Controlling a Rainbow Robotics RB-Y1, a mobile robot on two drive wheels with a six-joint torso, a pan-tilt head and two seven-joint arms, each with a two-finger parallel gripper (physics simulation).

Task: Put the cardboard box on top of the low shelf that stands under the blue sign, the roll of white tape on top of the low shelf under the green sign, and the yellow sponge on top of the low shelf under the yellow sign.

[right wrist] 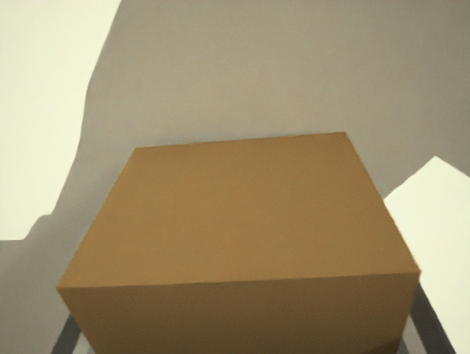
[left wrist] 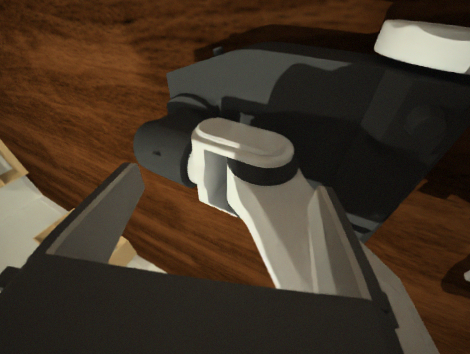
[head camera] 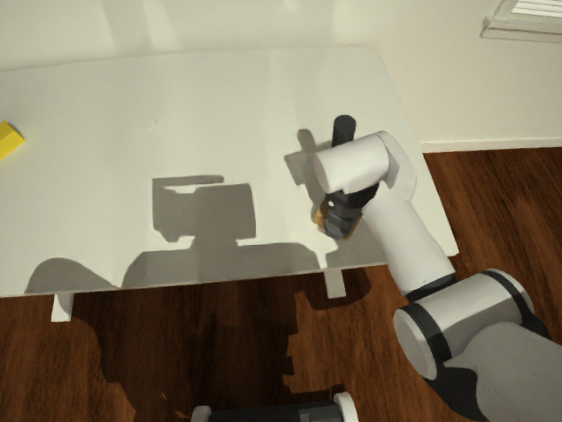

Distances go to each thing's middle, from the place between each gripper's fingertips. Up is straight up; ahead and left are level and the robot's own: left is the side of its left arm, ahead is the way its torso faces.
Scene:
I see my right gripper 1 cm short of the cardboard box [right wrist: 287, 237], 2 cm to the right of it and 2 cm below it.
I see the cardboard box 73 cm ahead of my left hand, 39 cm to the right of it and 22 cm above it.

